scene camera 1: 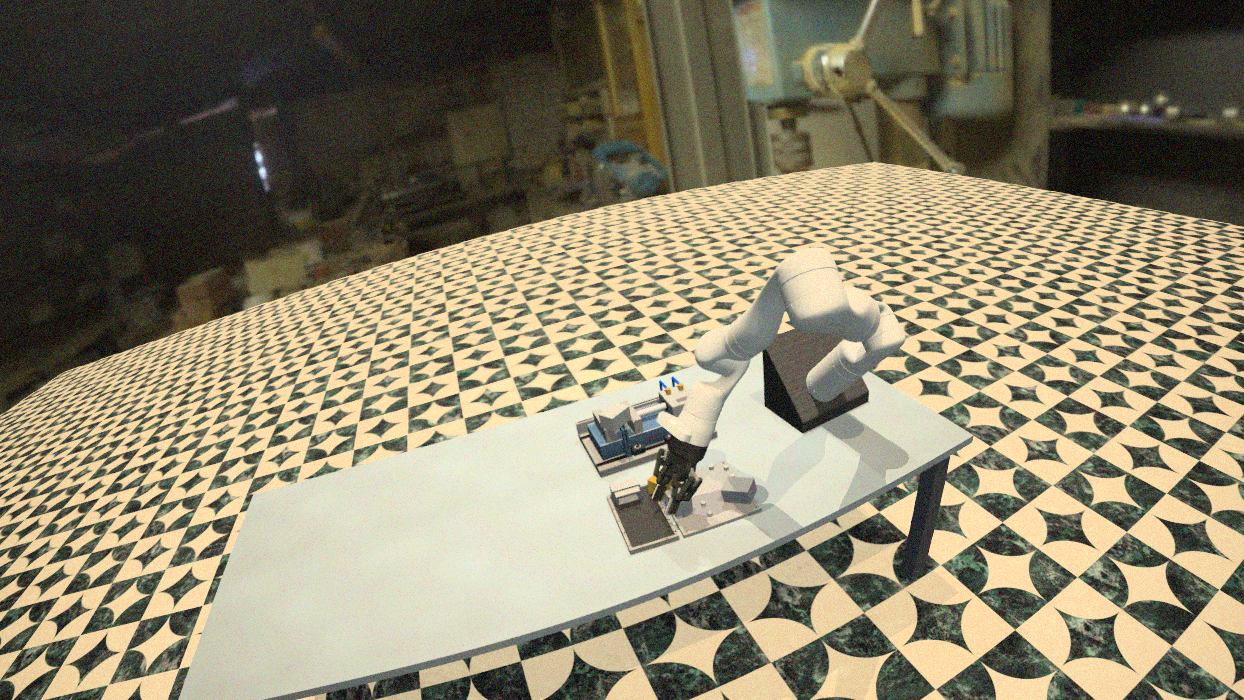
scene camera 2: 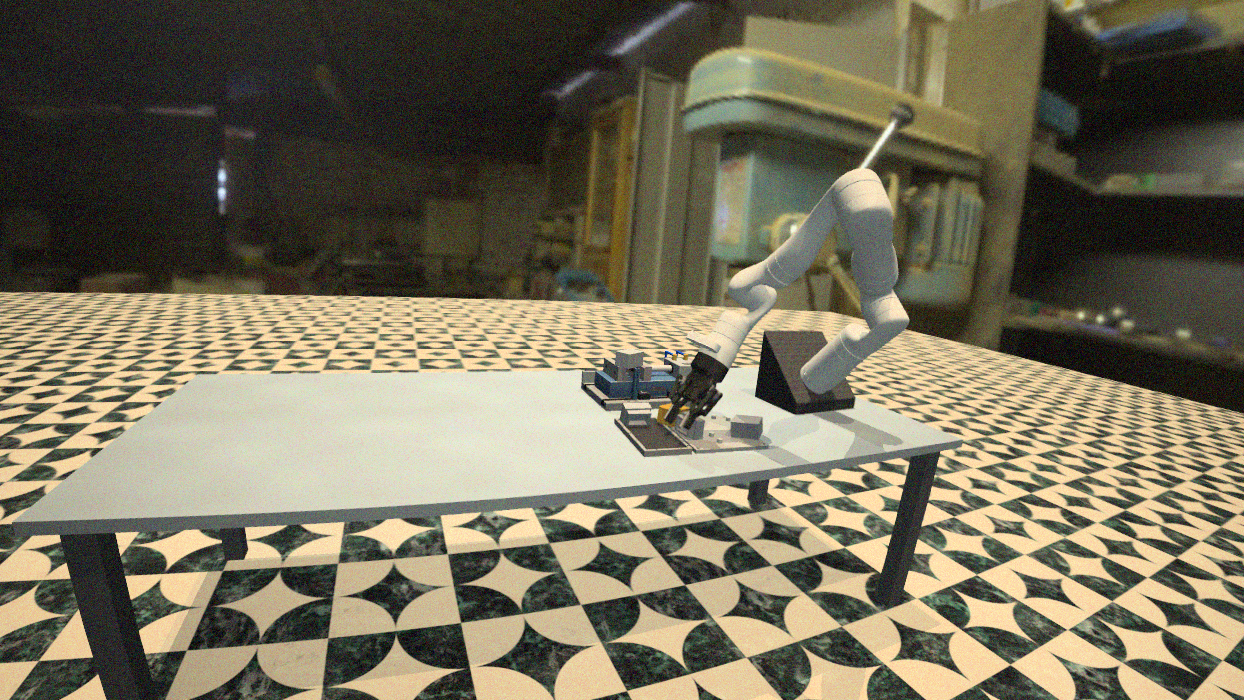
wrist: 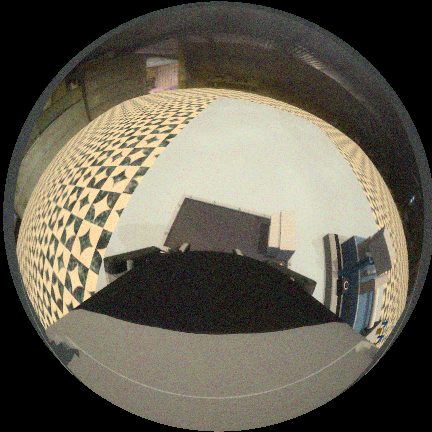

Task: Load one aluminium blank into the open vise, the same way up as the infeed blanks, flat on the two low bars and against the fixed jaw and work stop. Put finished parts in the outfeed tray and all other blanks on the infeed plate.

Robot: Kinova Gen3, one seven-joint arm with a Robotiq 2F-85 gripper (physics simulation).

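Places are measured from the arm's base along level axes (x ahead, y left, z up), in metres.
Pixels of known places: gripper, fingertip midpoint: [scene camera 1: 662, 507] [scene camera 2: 674, 426]; arm's base, link origin: [scene camera 1: 822, 384] [scene camera 2: 814, 379].
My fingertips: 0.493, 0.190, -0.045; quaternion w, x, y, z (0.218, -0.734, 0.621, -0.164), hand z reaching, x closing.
Observation:
For each thing: its middle in the pictures, then the offset to it from my fingertips, as dx, dy, dz. Level surfaces: height alone.
- light infeed plate, body centre: [scene camera 1: 706, 496] [scene camera 2: 712, 433] -0.102, -0.022, -0.028
- orange block, body centre: [scene camera 1: 664, 482] [scene camera 2: 672, 414] -0.031, -0.080, -0.004
- grey blank, body centre: [scene camera 1: 739, 490] [scene camera 2: 746, 426] -0.159, +0.023, +0.000
- grey part, body centre: [wrist: 280, 234] [scene camera 1: 626, 492] [scene camera 2: 636, 415] +0.053, -0.087, -0.005
- blue vise, body centre: [wrist: 365, 300] [scene camera 1: 643, 421] [scene camera 2: 648, 378] -0.054, -0.304, +0.018
- pale table, surface height: dz -0.032
My gripper [scene camera 1: 674, 497] [scene camera 2: 692, 420] is down on the light infeed plate [scene camera 1: 717, 520] [scene camera 2: 726, 443], shut on an aluminium blank that the fingers and the wrist body mostly hide. An orange block [scene camera 1: 650, 481] [scene camera 2: 665, 414] lies just left of the fingers. Another grey blank [scene camera 1: 737, 488] [scene camera 2: 744, 425] sits on the plate's right side. The dark outfeed tray [scene camera 1: 644, 527] [scene camera 2: 654, 438] [wrist: 213, 227] lies left of the plate, with a grey part [scene camera 1: 624, 496] [scene camera 2: 636, 413] [wrist: 282, 235] at its far end. The blue vise [scene camera 1: 619, 432] [scene camera 2: 631, 379] [wrist: 356, 278] stands behind them.
The arm's dark wedge base [scene camera 1: 808, 382] [scene camera 2: 796, 370] stands at the table's right rear. The pale table [scene camera 1: 435, 557] [scene camera 2: 390, 435] stretches far to the left. The table's front edge runs close to the tray and the plate.

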